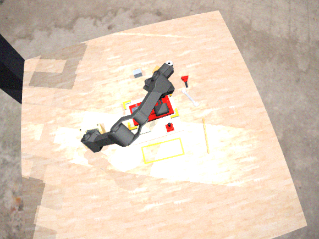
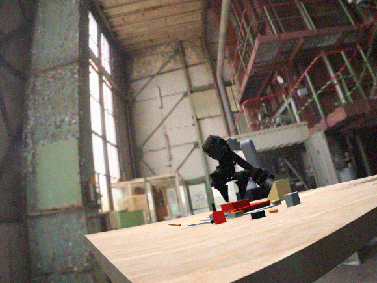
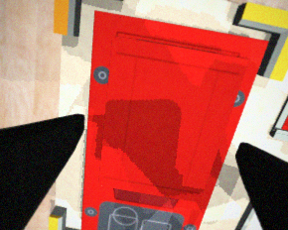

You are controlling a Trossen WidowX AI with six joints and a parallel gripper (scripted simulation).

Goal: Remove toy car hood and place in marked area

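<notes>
The red hood lies 10 mm below my gripper tip. The rest, counted from my gripper tip: small wheel (240 mm to the left, 110 mm ahead, 50 mm below); then wooden stick (190 mm to the right, 180 mm ahead, 50 mm below).
</notes>
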